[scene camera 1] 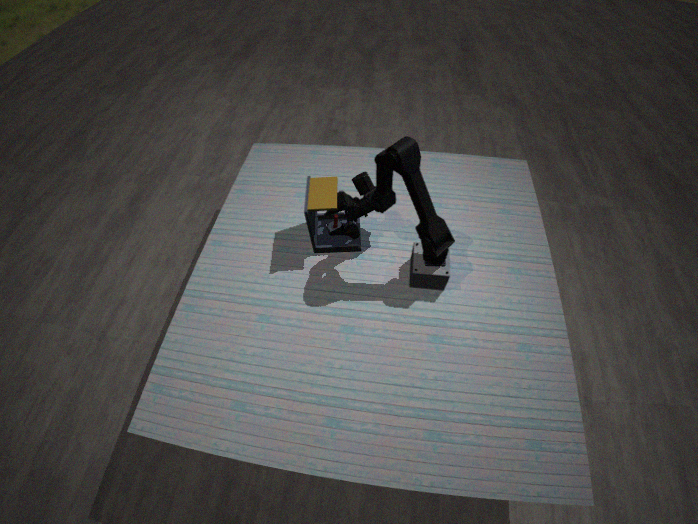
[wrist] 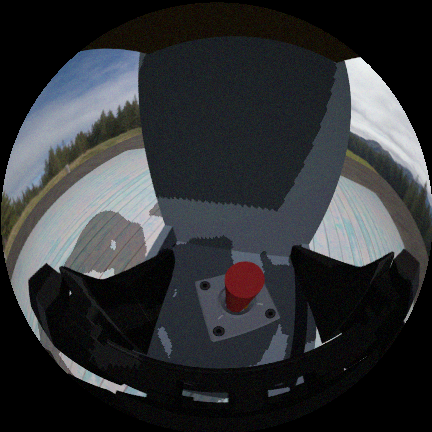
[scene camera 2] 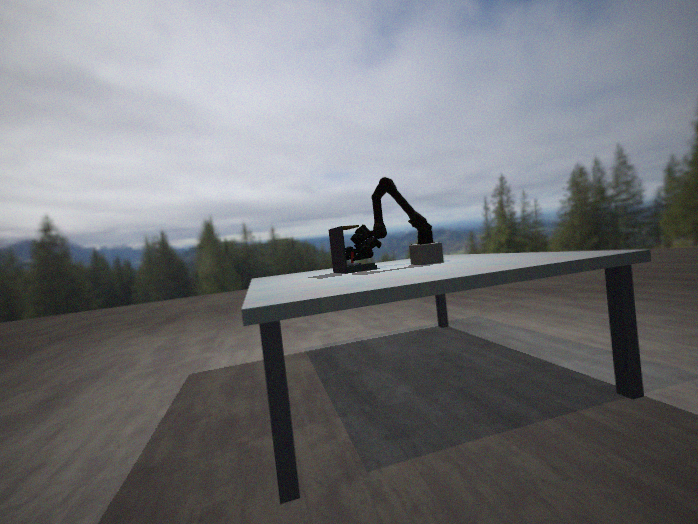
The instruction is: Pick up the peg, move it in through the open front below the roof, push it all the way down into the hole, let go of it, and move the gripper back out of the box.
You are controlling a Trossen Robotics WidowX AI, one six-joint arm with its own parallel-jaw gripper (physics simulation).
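Where they show: gripper, fingertip midpoint: (scene camera 1: 327, 224) (wrist: 234, 255) (scene camera 2: 347, 260); arm's base at its link origin: (scene camera 1: 434, 257) (scene camera 2: 426, 243).
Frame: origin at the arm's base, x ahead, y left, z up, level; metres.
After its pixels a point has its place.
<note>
The red peg (scene camera 1: 335, 220) @[z -0.018, x 0.326, y -0.168 m] (scene camera 2: 352, 256) @[z -0.024, x 0.326, y -0.170 m] (wrist: 244, 281) @[z -0.001, x 0.321, y -0.175 m] stands roughly upright with its lower end in the hole of the light grey square plate (wrist: 206, 305) @[z -0.061, x 0.323, y -0.156 m]. Its red upper part sticks up above the plate; how deep its lower end sits is hidden. The plate lies on the floor of the dark grey box (scene camera 1: 337, 248) @[z -0.074, x 0.319, y -0.086 m] (scene camera 2: 337, 251) @[z 0.009, x 0.409, y -0.156 m] (wrist: 235, 125) @[z 0.037, x 0.399, y -0.158 m], below the yellow roof (scene camera 1: 322, 193) @[z 0.125, x 0.355, y -0.160 m]. My gripper (scene camera 1: 341, 217) (wrist: 234, 255) @[z -0.040, x 0.358, y -0.167 m] is open and empty inside the box's open front. Its black fingers stand wide apart on both sides of the peg, with a gap on each side.
The roof, dark brown in the wrist view (wrist: 215, 22), hangs over the gripper, and the tall back wall rises beyond the peg. Low side rims (wrist: 161, 245) @[z -0.066, x 0.368, y -0.094 m] edge the box floor. The arm's grey base block (scene camera 1: 430, 276) @[z -0.015, x 0.017, y 0.062 m] (scene camera 2: 426, 253) @[z -0.047, x 0.045, y 0.058 m] stands on the pale striped table (scene camera 1: 338, 366) @[z -0.099, x 0.299, y 0.322 m] (scene camera 2: 479, 270) @[z -0.098, x 0.201, y 0.549 m].
</note>
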